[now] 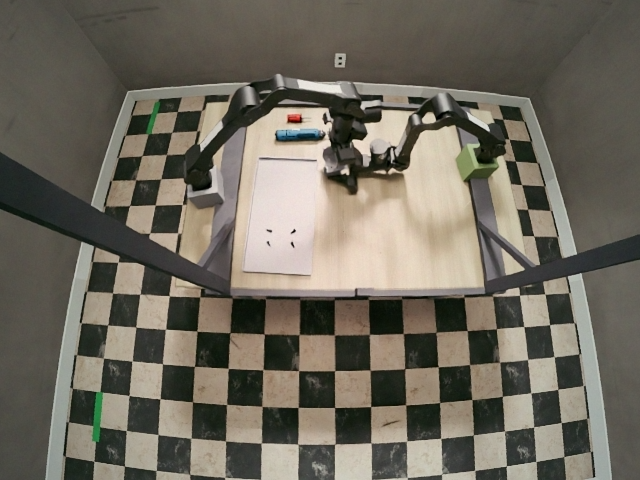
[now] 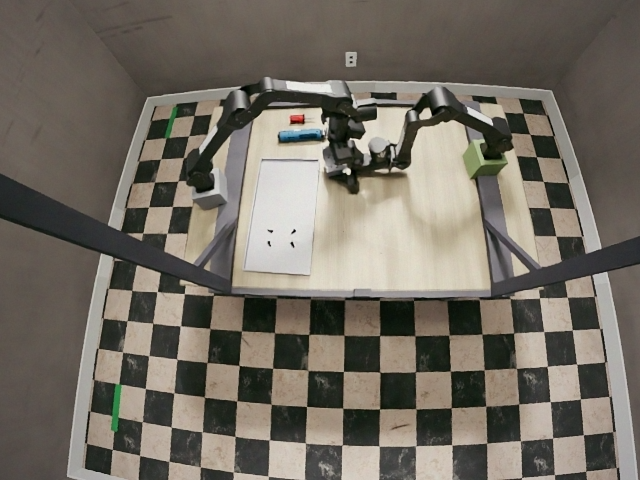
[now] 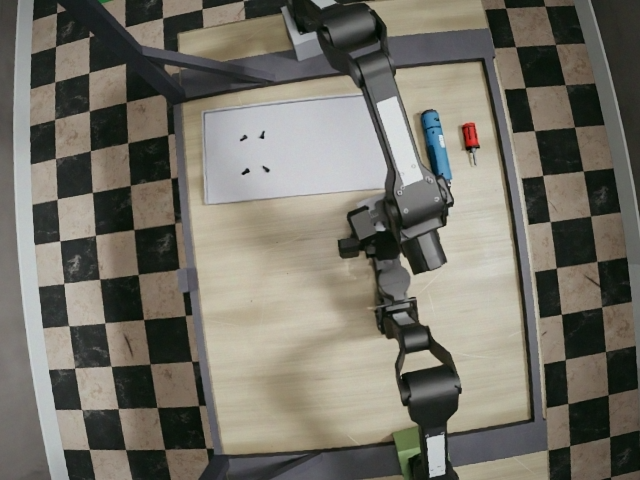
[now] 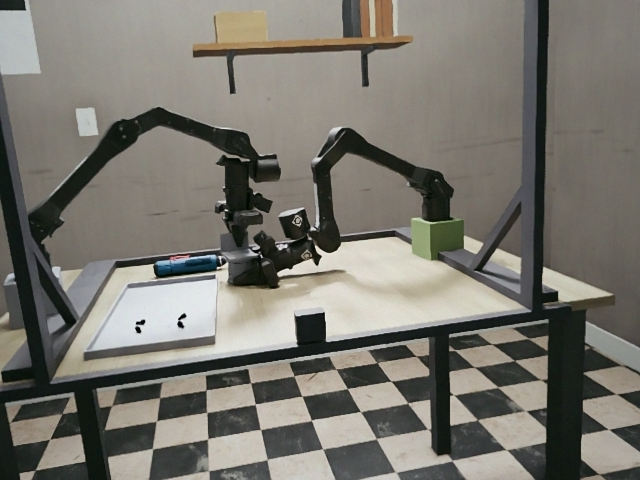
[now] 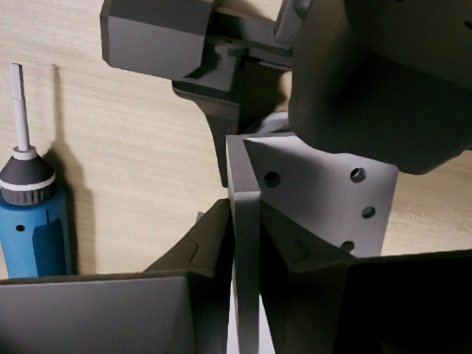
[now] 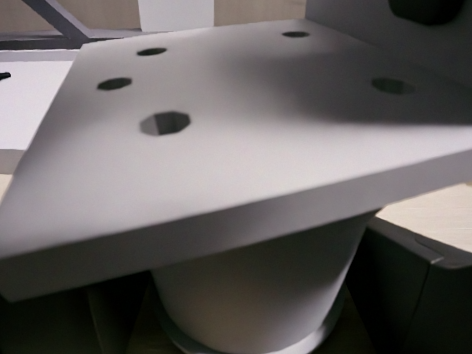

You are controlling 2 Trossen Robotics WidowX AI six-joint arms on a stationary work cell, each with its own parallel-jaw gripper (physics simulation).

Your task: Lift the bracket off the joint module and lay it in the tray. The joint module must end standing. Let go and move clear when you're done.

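Note:
The grey L-shaped bracket (image 4: 233, 250) (image 5: 320, 195) (image 6: 240, 155) has a flat plate with holes and an upright plate. Its flat plate lies on top of the round grey joint module (image 4: 236, 268) (image 6: 260, 305), which stands upright on the table. My left gripper (image 4: 238, 241) (image 5: 238, 209) points down and is shut on the edge of the bracket's upright plate. My right gripper (image 6: 243, 213) reaches in low from the right, its fingers closed in around the module beneath the bracket; the fingertips are hidden. The white tray (image 1: 281, 196) (image 3: 299, 149) (image 4: 170, 299) lies left of the module.
Several small black screws (image 1: 293, 244) lie in the tray. A blue screwdriver (image 1: 299, 135) (image 3: 436, 147) (image 5: 35, 240) and a small red tool (image 1: 294, 118) (image 3: 470, 135) lie behind the tray. A black block (image 4: 310, 325) sits at the front edge. Both wrists are close together.

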